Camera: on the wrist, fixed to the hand. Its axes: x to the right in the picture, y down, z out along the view.
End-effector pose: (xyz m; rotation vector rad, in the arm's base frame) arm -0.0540 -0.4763 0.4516 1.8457 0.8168 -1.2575
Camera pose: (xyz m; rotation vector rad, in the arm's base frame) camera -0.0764 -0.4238 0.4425 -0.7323 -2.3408 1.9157
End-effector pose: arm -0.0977 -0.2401 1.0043 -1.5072 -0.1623 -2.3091
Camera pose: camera -0.1451 -0.2071 1.0018 0.9412 0.8864 1.6863
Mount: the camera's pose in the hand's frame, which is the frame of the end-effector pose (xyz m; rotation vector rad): 0.0064 -0.0478 -0.0319 -0.1658 -0.0955 -1.5630
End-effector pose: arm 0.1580 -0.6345 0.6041 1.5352 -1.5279 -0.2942
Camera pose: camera 0.2140 -0.6358 0.5898 2.2672 -0.0279 -1.3022
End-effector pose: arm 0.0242 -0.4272 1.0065 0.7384 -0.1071 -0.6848
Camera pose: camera 0.0138 -0.4380 0.9507 0.5193 0.5019 -2.1785
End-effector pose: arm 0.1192 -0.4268 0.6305 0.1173 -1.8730 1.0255
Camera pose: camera 0.1609 -0.4333 0.6700 1.2865 -1.2957 -0.2329
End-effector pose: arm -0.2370 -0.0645 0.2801 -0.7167 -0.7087 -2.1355
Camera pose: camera -0.2866 -0.0626 0.2505 0.1739 0.8983 2.2412
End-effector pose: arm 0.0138 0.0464 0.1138 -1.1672 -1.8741 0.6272
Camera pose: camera 0.0160 0.0305 0.1694 0.4465 -2.2473 -0.3761
